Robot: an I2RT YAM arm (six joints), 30 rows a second.
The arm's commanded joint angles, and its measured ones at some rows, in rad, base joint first. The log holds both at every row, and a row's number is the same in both.
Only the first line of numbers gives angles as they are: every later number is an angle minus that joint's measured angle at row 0.
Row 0, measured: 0.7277, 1.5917, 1.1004, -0.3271, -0.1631, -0.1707
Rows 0 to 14, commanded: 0.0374, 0.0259, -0.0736, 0.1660, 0.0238, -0.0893; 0.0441, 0.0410, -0.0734, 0.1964, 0.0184, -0.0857; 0.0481, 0.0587, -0.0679, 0.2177, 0.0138, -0.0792; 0.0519, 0.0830, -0.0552, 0.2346, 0.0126, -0.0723; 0.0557, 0.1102, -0.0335, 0.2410, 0.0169, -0.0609; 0.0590, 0.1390, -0.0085, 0.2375, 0.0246, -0.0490; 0.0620, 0.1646, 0.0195, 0.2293, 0.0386, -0.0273; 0.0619, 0.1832, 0.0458, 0.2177, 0.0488, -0.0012; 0.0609, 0.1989, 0.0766, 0.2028, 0.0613, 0.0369; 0.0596, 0.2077, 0.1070, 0.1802, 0.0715, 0.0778; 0.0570, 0.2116, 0.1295, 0.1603, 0.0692, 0.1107; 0.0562, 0.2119, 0.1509, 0.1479, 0.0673, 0.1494; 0.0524, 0.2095, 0.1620, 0.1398, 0.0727, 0.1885; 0.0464, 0.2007, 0.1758, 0.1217, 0.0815, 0.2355; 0.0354, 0.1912, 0.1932, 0.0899, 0.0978, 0.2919
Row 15, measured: 0.0496, 0.2144, 0.1434, 0.1434, 0.0553, 0.1312
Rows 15 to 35, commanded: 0.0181, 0.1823, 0.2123, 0.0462, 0.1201, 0.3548; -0.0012, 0.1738, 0.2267, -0.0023, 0.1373, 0.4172; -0.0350, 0.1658, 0.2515, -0.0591, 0.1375, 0.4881; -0.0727, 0.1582, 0.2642, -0.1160, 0.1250, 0.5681; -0.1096, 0.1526, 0.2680, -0.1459, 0.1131, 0.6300; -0.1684, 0.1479, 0.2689, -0.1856, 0.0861, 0.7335; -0.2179, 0.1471, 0.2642, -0.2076, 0.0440, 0.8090; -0.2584, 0.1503, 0.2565, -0.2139, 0.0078, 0.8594; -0.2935, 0.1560, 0.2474, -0.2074, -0.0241, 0.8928; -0.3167, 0.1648, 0.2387, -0.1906, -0.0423, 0.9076; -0.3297, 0.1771, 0.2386, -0.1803, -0.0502, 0.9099; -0.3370, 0.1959, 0.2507, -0.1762, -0.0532, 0.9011; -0.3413, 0.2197, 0.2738, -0.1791, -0.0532, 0.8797; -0.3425, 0.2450, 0.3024, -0.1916, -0.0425, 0.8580; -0.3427, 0.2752, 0.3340, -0.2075, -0.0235, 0.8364; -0.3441, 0.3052, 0.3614, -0.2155, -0.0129, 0.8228; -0.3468, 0.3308, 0.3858, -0.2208, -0.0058, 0.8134; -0.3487, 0.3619, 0.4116, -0.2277, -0.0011, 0.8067; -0.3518, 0.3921, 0.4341, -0.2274, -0.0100, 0.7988; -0.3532, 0.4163, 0.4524, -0.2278, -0.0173, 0.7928; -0.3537, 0.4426, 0.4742, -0.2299, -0.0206, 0.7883
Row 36, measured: -0.3510, 0.3891, 0.4245, -0.1854, -0.0110, 0.7893
